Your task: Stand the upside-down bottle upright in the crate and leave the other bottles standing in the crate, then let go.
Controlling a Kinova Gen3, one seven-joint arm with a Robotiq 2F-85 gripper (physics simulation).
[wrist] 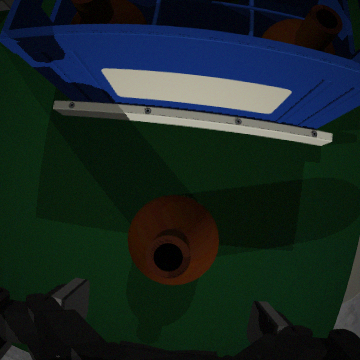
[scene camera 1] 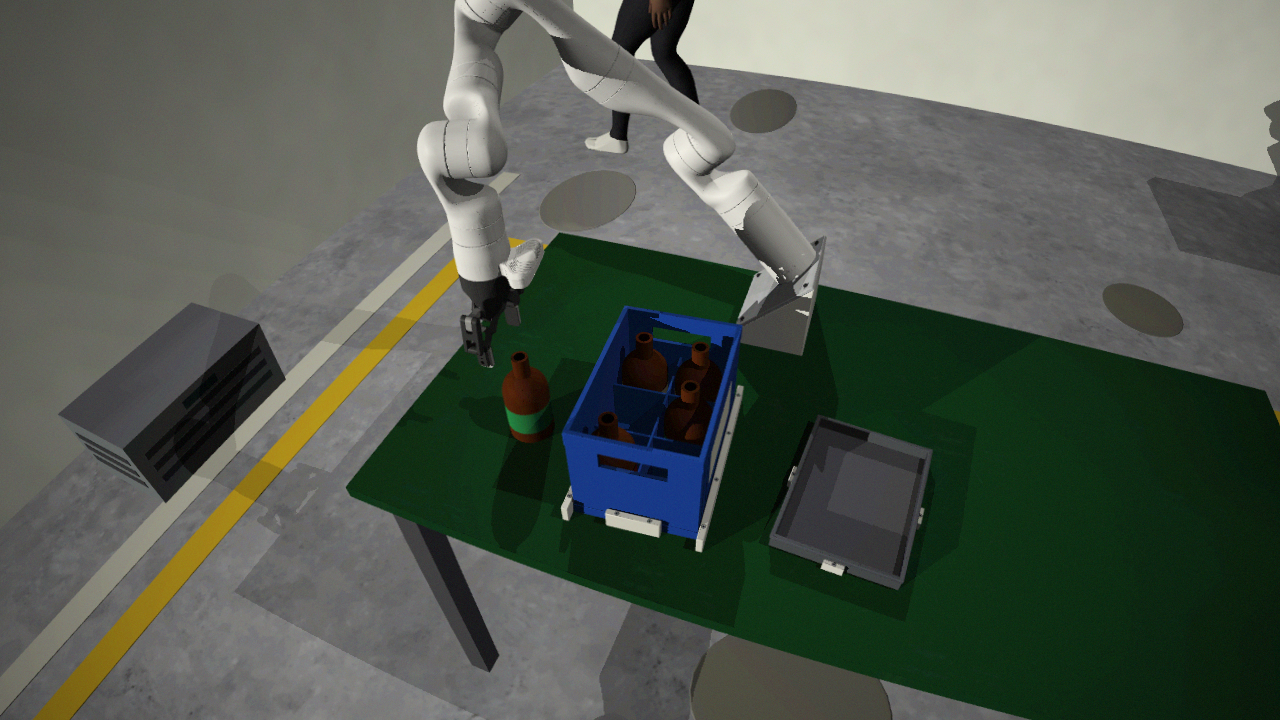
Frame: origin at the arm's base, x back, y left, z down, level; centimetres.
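Where they show: gripper, between the fingertips: (wrist: 168, 310) (scene camera 1: 501, 344); arm's base, origin of its link: (scene camera 1: 795, 266).
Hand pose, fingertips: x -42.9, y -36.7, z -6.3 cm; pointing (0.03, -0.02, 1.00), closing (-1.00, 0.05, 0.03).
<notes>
Each offset is from my fingertips to the centre of the thing. "*": to the spot under its first point. Level surfaces: height alone.
A brown bottle with a green label {dx +0.6, dy +2.3, dz +10.1 cm} (scene camera 1: 526, 394) (wrist: 150, 225) stands neck up on the table, left of the blue crate {dx +1.7, dy +24.1, dz +9.1 cm} (scene camera 1: 635, 488) (wrist: 200, 55) in the scene view and apart from it. Several brown bottles stand neck up inside the crate, among them one at the back left (scene camera 1: 644, 368), one at the back right (scene camera 1: 700, 371) and one at the front left (scene camera 1: 615, 431). My gripper (scene camera 1: 499, 342) (wrist: 168, 310) is open and empty, pointing down, above and behind the loose bottle in the scene view. In the wrist view the bottle's mouth lies ahead of the gap between the fingertips.
White rails (scene camera 1: 633, 522) (wrist: 190, 123) run along the crate's base. A grey tray {* dx -9.9, dy +53.5, dz +15.3 cm} (scene camera 1: 836, 557) lies right of the crate on the green table {dz +17.8 cm} (scene camera 1: 1074, 501). My arm's mount (scene camera 1: 778, 326) stands behind the crate. A grey box (scene camera 1: 170, 394) is on the floor at the left.
</notes>
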